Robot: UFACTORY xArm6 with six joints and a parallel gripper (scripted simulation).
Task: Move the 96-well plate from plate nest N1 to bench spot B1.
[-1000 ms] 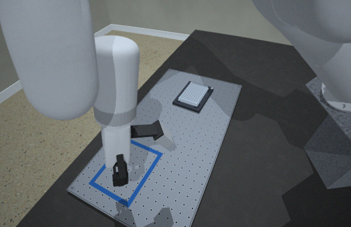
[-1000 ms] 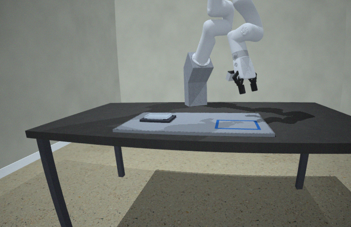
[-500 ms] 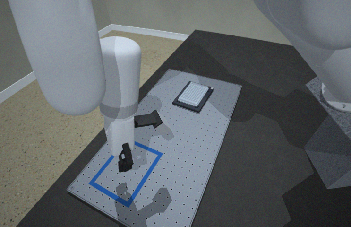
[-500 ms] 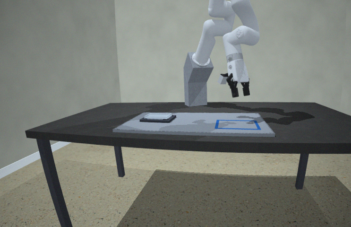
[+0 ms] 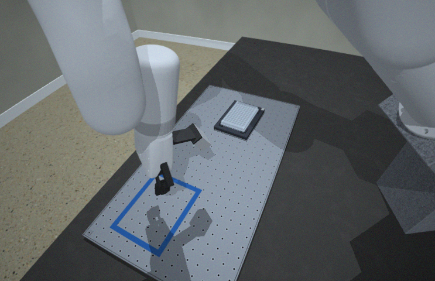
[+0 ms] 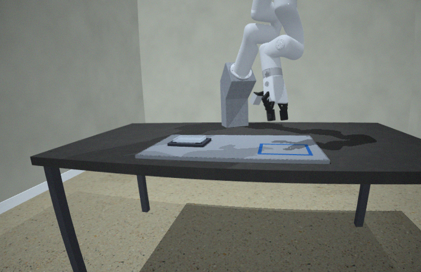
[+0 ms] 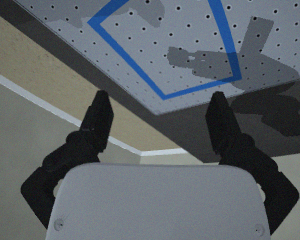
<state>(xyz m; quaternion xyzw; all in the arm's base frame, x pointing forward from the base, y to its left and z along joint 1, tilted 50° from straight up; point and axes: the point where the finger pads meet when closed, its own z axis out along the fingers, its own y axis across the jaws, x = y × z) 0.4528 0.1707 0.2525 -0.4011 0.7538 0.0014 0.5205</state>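
My hand is 10 mm short of the white 96-well plate, 380 mm to the left of it and 100 mm above it. Also, from my hand: label (30 mm behind, 460 mm to the right, 110 mm below); dark plate nest N1 (10 mm ahead, 380 mm to the right, 110 mm below).
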